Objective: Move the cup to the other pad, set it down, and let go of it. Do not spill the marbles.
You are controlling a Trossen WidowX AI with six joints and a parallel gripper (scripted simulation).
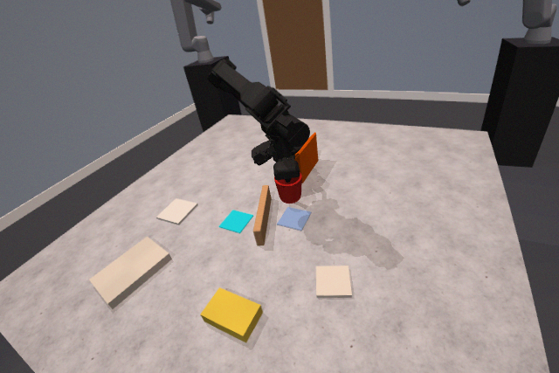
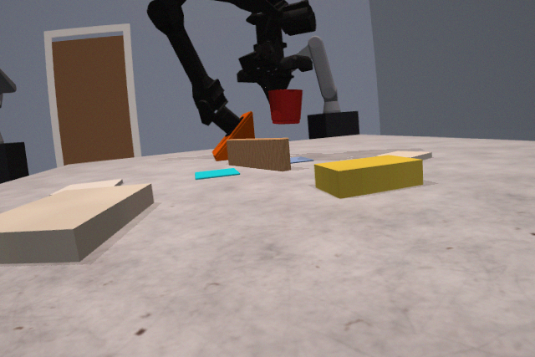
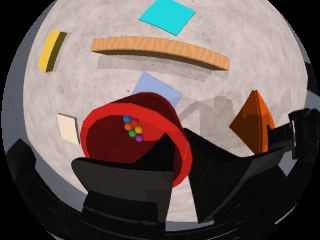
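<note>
Now: gripper tip 8 cm short of the cyan pad, 16 cm to the left of it and 13 cm above it. The rest, counted from my gripper tip: pale blue pad (3 cm ahead, 1 cm to the left, 13 cm below); then wooden board (5 cm ahead, 7 cm to the right, 10 cm below); then red cup (3 cm ahead, 1 cm to the left).
</note>
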